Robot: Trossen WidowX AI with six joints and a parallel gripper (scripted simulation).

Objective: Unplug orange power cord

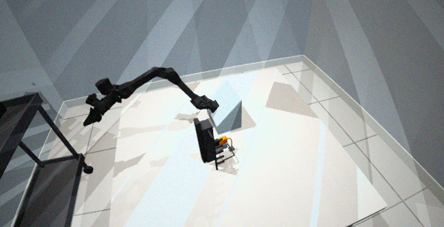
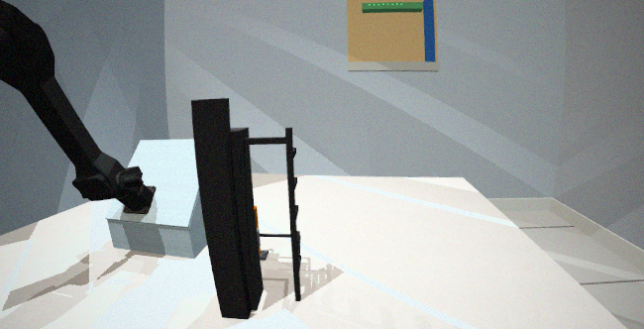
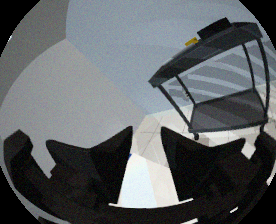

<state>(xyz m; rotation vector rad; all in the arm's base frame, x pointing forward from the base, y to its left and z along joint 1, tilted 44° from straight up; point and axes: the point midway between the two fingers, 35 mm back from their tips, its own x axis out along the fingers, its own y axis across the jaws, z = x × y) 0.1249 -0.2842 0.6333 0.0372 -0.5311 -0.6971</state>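
My gripper tip is now 590 mm to the right of the orange plug, 260 mm above it and 130 mm short of it. Round my gripper tip: black power strip (520 mm to the left, 240 mm below, 130 mm ahead); thin black rack (540 mm to the left, 240 mm below, 220 mm ahead).
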